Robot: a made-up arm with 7 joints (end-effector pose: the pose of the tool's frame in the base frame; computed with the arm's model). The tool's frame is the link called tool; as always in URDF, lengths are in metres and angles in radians.
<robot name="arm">
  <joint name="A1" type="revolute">
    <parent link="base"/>
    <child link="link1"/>
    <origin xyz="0 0.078 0" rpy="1.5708 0 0"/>
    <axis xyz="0 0 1"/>
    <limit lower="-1.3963" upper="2"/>
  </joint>
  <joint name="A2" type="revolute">
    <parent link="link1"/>
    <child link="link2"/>
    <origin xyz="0 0 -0.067" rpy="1.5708 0 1.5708"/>
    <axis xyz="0 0 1"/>
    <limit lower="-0.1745" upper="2"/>
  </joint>
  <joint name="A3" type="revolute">
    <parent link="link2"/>
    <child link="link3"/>
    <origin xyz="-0.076 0 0" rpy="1.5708 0 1.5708"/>
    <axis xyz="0 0 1"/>
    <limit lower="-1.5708" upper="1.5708"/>
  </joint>
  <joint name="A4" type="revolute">
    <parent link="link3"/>
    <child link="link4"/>
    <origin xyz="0 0 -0.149" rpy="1.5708 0 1.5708"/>
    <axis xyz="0 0 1"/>
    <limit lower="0" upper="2.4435"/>
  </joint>
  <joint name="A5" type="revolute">
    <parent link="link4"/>
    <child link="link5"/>
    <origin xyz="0 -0.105 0" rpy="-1.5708 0 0"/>
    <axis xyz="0 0 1"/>
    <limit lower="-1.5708" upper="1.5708"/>
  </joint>
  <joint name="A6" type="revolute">
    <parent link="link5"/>
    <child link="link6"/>
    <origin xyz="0 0 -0.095" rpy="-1.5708 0 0"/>
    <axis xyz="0 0 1"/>
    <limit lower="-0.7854" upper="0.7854"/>
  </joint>
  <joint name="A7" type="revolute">
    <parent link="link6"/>
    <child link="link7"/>
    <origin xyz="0 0 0" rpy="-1.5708 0 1.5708"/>
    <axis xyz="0 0 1"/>
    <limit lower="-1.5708" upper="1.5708"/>
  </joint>
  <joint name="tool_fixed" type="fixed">
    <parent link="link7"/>
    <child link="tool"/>
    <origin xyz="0 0 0" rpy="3.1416 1.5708 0"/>
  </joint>
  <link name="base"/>
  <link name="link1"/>
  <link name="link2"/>
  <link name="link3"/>
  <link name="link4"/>
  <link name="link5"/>
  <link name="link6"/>
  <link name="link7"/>
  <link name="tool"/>
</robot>
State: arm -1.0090 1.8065 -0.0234 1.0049 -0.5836 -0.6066 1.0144
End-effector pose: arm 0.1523 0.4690 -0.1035 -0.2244 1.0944 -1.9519
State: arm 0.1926 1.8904 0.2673 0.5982 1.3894 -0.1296 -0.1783
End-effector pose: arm 0.0777 0.5062 0.1689 1.1884 -1.9884 0.7607
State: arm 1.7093 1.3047 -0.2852 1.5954 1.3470 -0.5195 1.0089
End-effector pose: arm 0.0846 0.3425 0.2055 -0.1852 2.3642 1.4378
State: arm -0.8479 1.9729 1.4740 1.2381 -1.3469 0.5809 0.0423
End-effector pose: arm 0.2271 0.3385 0.1760 2.9586 -0.2622 -0.5523
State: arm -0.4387 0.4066 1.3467 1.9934 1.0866 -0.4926 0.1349
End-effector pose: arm 0.0108 0.3649 -0.0724 0.7670 -2.6794 0.4808
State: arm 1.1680 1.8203 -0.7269 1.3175 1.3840 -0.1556 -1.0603
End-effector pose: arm 0.1089 0.4434 0.1109 1.2596 -1.9015 1.2927
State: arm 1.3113 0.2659 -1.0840 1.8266 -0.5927 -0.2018 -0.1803
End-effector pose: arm 0.2293 0.0258 0.0328 -0.4483 2.3998 1.3165
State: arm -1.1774 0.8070 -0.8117 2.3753 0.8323 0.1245 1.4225
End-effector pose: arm -0.0822 0.1338 -0.1375 -2.5498 -0.2393 -0.1041
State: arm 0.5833 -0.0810 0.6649 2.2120 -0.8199 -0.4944 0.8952
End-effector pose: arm 0.1675 0.2350 -0.0249 1.3172 -1.9414 -0.8793
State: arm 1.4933 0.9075 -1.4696 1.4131 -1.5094 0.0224 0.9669
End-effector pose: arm 0.3133 0.2260 -0.0043 1.8783 0.3325 -1.9504
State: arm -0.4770 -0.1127 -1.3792 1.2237 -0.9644 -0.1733 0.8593
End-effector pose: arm -0.0923 -0.0714 -0.2567 -1.3680 -0.6471 -2.2517
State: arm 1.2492 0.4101 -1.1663 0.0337 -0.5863 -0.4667 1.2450
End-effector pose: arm 0.3729 0.3087 -0.1214 0.0614 0.1549 -1.7038
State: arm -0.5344 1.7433 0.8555 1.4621 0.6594 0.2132 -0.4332
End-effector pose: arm 0.2091 0.3623 0.0973 1.3110 -1.6942 -0.2538
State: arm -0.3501 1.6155 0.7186 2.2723 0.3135 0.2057 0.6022
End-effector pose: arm 0.1440 0.2363 0.0590 0.6054 -1.2910 -1.7821
